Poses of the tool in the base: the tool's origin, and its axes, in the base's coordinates. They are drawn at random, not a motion.
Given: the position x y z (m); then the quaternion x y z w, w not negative.
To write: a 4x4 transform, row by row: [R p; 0 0 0 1], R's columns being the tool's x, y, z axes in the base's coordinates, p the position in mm. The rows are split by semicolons. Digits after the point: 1 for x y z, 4 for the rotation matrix.
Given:
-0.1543 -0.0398 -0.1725 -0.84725 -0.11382 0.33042 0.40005
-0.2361 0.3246 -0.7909 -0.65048 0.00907 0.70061 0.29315
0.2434 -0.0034 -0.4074 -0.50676 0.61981 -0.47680 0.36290
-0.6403 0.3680 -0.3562 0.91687 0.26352 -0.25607 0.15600
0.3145 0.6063 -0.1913 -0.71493 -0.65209 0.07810 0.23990
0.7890 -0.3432 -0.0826 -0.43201 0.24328 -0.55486 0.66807
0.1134 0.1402 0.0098 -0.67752 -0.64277 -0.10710 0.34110
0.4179 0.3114 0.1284 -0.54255 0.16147 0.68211 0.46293
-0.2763 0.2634 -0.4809 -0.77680 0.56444 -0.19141 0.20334
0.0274 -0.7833 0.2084 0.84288 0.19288 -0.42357 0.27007
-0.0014 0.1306 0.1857 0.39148 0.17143 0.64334 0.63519
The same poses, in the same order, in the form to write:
0.7557 -0.0715 -0.6510 -154.3; 0.4572 -0.6540 0.6027 -39.8; -0.4688 -0.7531 -0.4616 -172.5; 0 0 0 1
0.0181 -0.4226 -0.9061 -236.1; 0.3990 -0.8280 0.3941 324.6; -0.9168 -0.3687 0.1536 -790.9; 0 0 0 1
-0.2230 -0.2821 0.9331 243.4; -0.9742 0.0317 -0.2232 -3.4; 0.0334 -0.9589 -0.2819 -407.4; 0 0 0 1
0.7300 0.5631 -0.3873 -640.3; 0.4033 -0.8124 -0.4210 368.0; -0.5518 0.1511 -0.8202 -356.2; 0 0 0 1
0.1374 0.8949 -0.4245 314.5; 0.9699 -0.0345 0.2412 606.3; 0.2012 -0.4449 -0.8727 -191.3; 0 0 0 1
0.2659 0.5312 0.8045 789.0; -0.9516 0.0110 0.3073 -343.2; 0.1544 -0.8472 0.5084 -82.6; 0 0 0 1
0.1508 0.9440 -0.2934 113.4; 0.7979 0.0590 0.5999 140.2; 0.5836 -0.3245 -0.7444 9.8; 0 0 0 1
0.0173 -0.8067 -0.5907 417.9; 0.4563 -0.5193 0.7226 311.4; -0.8896 -0.2820 0.3591 128.4; 0 0 0 1
0.2895 -0.7991 0.5269 -276.3; -0.9548 -0.2801 0.0998 263.4; 0.0678 -0.5320 -0.8440 -480.9; 0 0 0 1
0.5668 0.5539 -0.6099 27.4; 0.0964 -0.7797 -0.6187 -783.3; -0.8182 0.2919 -0.4953 208.4; 0 0 0 1
0.1134 -0.6831 0.7215 -1.4; 0.9515 -0.1343 -0.2768 130.6; 0.2859 0.7179 0.6347 185.7; 0 0 0 1

